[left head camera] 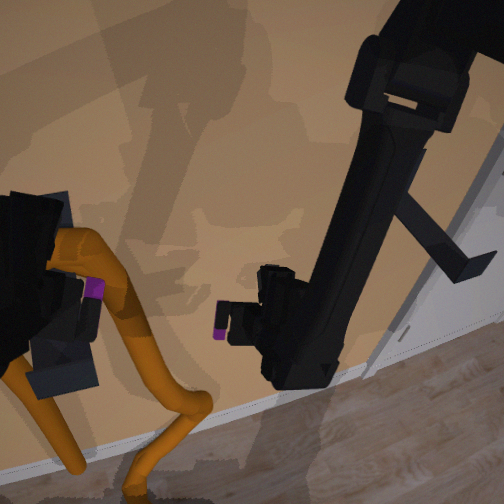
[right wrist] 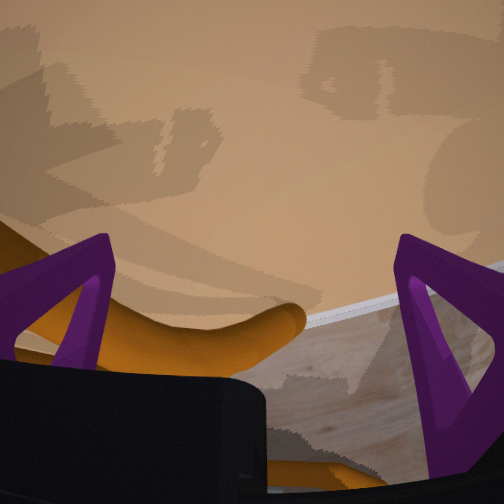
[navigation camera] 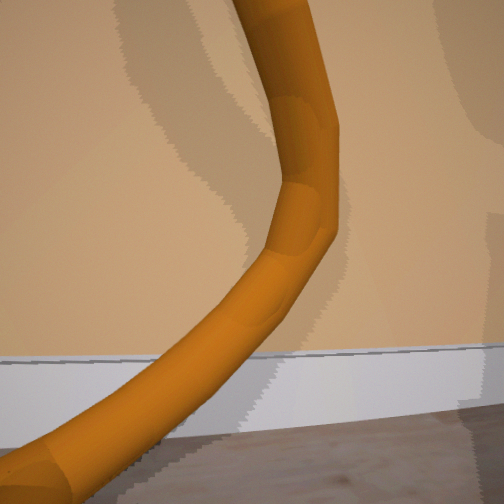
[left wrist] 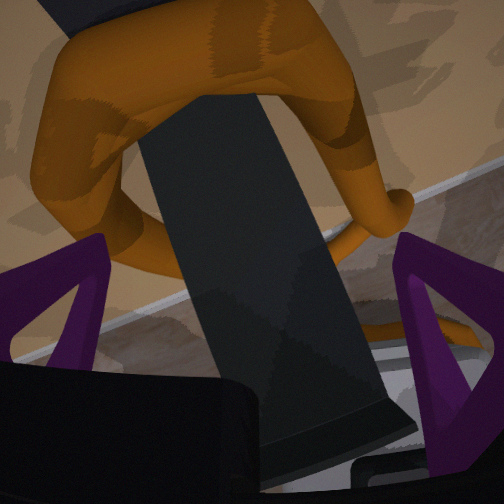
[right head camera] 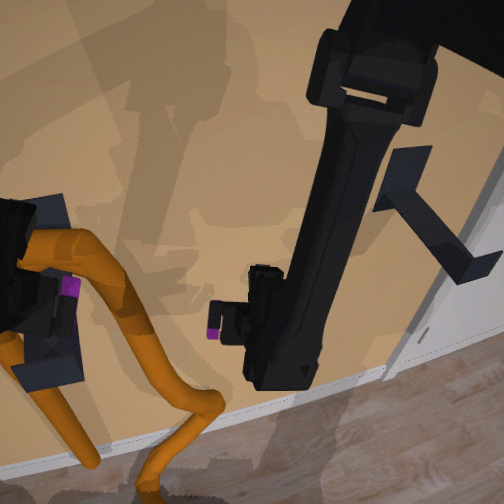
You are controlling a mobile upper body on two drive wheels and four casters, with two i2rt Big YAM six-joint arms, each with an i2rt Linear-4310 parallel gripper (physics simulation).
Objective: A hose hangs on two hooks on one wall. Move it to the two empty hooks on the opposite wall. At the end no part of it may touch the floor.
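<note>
The orange hose (left head camera: 130, 310) is draped over a dark wall hook (left head camera: 60, 370) at the left of the tan wall. It hangs down in a bend near the baseboard, and its lower part reaches the wooden floor. My left gripper (left head camera: 92, 295) is open at that hook; in the left wrist view its purple fingers (left wrist: 250, 240) stand wide on either side of the hook's bar (left wrist: 250, 260), below the hose loop (left wrist: 200, 55). My right gripper (left head camera: 220, 320) is open and empty, low by the wall, to the right of the hose. In the right wrist view a hose bend (right wrist: 200, 340) lies below its fingers (right wrist: 255, 240).
A second dark hook (left head camera: 440, 245) sticks out of the same wall at the right and carries nothing; it also shows in the right head view (right head camera: 435, 235). A white door (left head camera: 465, 300) stands at the far right. The navigation view shows the hose (navigation camera: 295, 200) close against the wall.
</note>
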